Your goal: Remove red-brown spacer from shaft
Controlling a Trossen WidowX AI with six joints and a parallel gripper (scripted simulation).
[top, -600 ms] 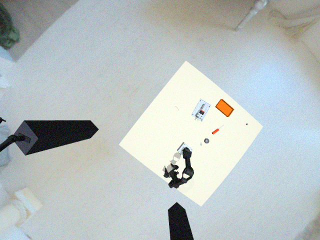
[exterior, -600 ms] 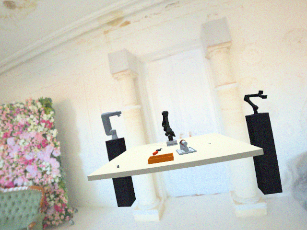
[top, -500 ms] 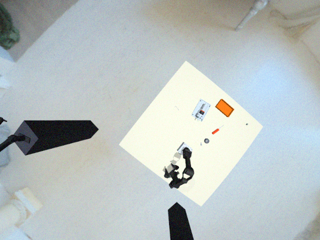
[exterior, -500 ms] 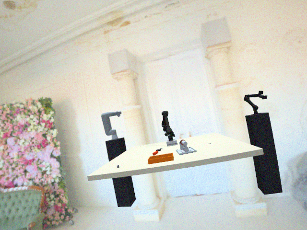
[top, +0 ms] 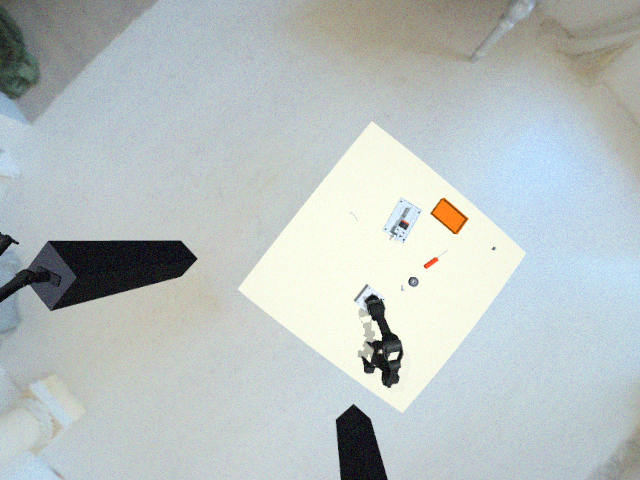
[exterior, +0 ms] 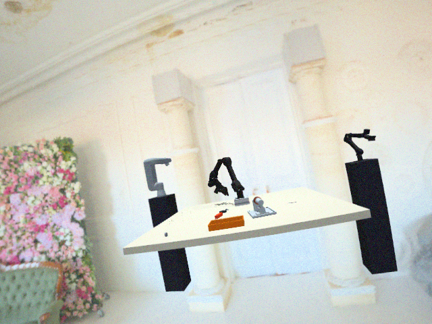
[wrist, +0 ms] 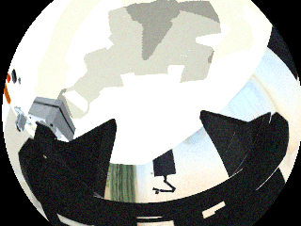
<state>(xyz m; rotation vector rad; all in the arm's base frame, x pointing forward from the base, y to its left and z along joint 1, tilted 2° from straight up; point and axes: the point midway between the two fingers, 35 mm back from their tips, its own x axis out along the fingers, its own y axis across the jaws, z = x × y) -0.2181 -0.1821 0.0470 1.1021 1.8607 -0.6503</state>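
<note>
The grey shaft lies 64 cm ahead of my gripper tip, 34 cm to the left of it and 1 cm above it. Also, from my gripper tip: tiny screw 41 cm ahead, 7 cm to the left, 7 cm below; then red-brown spacer 67 cm ahead, 35 cm to the left, 1 cm above; then red-handled screwdriver 68 cm ahead, 7 cm below, 4 cm to the left.
</note>
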